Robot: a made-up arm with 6 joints. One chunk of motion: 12 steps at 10 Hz.
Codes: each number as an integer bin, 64 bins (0 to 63) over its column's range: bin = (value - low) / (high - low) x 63, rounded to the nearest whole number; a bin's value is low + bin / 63 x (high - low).
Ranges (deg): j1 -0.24..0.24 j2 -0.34..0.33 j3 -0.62..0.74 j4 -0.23..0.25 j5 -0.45..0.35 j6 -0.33..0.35
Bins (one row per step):
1: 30 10 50 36 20 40
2: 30 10 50 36 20 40
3: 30 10 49 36 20 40
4: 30 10 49 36 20 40
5: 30 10 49 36 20 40
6: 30 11 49 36 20 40
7: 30 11 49 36 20 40
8: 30 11 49 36 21 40
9: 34 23 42 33 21 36
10: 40 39 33 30 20 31
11: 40 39 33 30 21 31
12: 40 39 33 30 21 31
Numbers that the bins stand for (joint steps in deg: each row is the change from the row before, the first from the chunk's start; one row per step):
1: -0.011 -0.234 0.459 0.044 -0.196 0.102
2: -0.011 -0.234 0.459 0.044 -0.196 0.102
3: -0.011 -0.234 0.438 0.044 -0.196 0.102
4: -0.011 -0.234 0.438 0.044 -0.196 0.102
5: -0.011 -0.234 0.438 0.044 -0.196 0.102
6: -0.011 -0.223 0.438 0.044 -0.196 0.102
7: -0.011 -0.223 0.438 0.044 -0.196 0.102
8: -0.011 -0.223 0.438 0.044 -0.183 0.102
9: 0.019 -0.095 0.287 0.021 -0.183 0.059
10: 0.065 0.075 0.092 -0.001 -0.196 0.005
11: 0.065 0.075 0.092 -0.001 -0.183 0.005
12: 0.065 0.075 0.092 -0.001 -0.183 0.005

